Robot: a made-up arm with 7 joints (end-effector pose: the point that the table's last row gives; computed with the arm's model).
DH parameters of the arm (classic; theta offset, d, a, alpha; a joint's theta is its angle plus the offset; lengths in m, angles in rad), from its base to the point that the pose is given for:
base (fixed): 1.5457 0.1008 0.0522 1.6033
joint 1: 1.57 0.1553 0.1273 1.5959
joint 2: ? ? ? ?
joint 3: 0 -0.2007 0.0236 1.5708
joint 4: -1.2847 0 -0.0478 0
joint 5: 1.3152 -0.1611 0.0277 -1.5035
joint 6: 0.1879 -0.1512 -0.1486 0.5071
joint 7: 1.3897 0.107 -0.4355 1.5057
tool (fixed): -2.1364 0.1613 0 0
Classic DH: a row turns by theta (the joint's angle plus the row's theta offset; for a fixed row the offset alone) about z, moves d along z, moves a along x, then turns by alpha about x.
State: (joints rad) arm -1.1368 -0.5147 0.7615 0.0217 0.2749 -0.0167 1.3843
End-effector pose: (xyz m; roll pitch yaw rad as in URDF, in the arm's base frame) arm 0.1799 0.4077 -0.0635 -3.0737 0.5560 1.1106
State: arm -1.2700 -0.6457 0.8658 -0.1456 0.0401 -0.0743 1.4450
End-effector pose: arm 0.2838 0.4336 -0.1186 2.9666 0.4926 0.7682
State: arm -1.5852 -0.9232 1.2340 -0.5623 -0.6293 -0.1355 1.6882
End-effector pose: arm 0.5805 0.3997 -0.1198 2.5196 -0.1840 0.2415
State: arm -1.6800 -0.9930 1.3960 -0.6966 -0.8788 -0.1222 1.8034
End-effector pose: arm 0.6573 0.3788 -0.0522 2.4851 -0.4971 0.1501
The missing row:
joint 2: -0.0325 -0.065 -0.0507 1.5708
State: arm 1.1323 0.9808 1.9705 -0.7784 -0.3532 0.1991 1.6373
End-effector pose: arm 0.0665 0.4517 -0.1020 -1.4816 1.1771 1.4640
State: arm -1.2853 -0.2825 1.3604 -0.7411 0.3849 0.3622 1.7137
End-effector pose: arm 0.4376 -0.0162 -0.2411 1.7658 0.3186 -0.4222
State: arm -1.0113 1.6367 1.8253 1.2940 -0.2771 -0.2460 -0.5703
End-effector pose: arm 0.2732 -0.3519 -0.2204 2.8694 1.0862 -2.4315
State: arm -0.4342 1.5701 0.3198 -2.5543 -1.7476 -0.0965 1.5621
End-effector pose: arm -0.0236 0.2228 0.2396 -1.9947 -0.4615 1.2609
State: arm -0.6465 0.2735 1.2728 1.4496 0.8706 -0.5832 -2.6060
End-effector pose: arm 0.5017 -0.1441 -0.4568 2.4891 0.9307 -3.1357
